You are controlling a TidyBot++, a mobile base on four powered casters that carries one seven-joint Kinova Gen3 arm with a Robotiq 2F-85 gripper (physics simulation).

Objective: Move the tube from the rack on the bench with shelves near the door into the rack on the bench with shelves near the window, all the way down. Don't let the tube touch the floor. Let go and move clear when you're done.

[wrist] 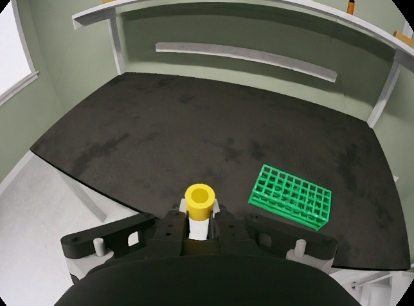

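My gripper (198, 209) is shut on the tube, near the bottom middle of the wrist view. The tube (199, 201) has a yellow, ring-shaped top that faces the camera, with a white body below it between the fingers. The tube's lower end is hidden. The green rack (284, 213) sits on the dark bench top (165, 130), to the right of the gripper and tube in view, turned at an angle. Its grid of square openings faces up, and no tube shows in it. The tube is apart from the rack, over the bench's near edge in view.
A shelf (370, 31) runs above the back of the bench, with an orange item (351, 7) and a tan box (403, 38) on it. A grey rail (245, 53) is below it. Shelf posts (116, 45) (385, 95) stand at both sides. A window (15, 50) is at the left.
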